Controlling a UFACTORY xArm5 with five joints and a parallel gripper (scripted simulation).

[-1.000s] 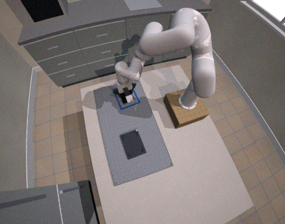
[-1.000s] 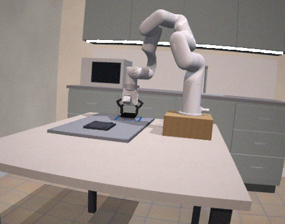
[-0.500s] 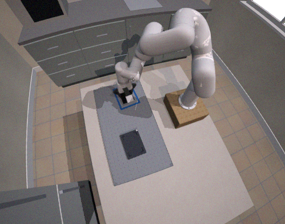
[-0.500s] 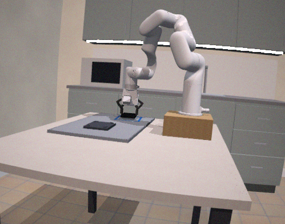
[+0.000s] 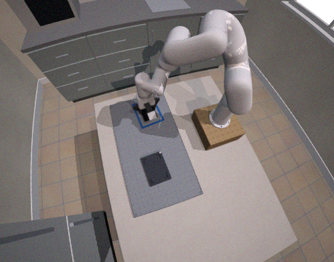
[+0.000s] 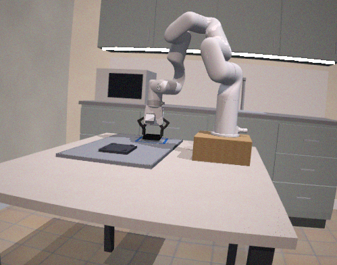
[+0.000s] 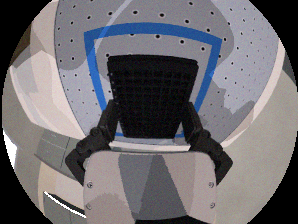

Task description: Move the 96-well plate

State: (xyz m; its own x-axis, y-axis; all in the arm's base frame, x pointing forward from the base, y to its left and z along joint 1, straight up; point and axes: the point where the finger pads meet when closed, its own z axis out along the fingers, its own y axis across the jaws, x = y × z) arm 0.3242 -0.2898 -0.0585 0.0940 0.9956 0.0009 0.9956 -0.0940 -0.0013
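My gripper is now 1 cm above the 96-well plate. Round my hand: plate nest N1: 34 cm to the left, 12 cm ahead, 2 cm below.
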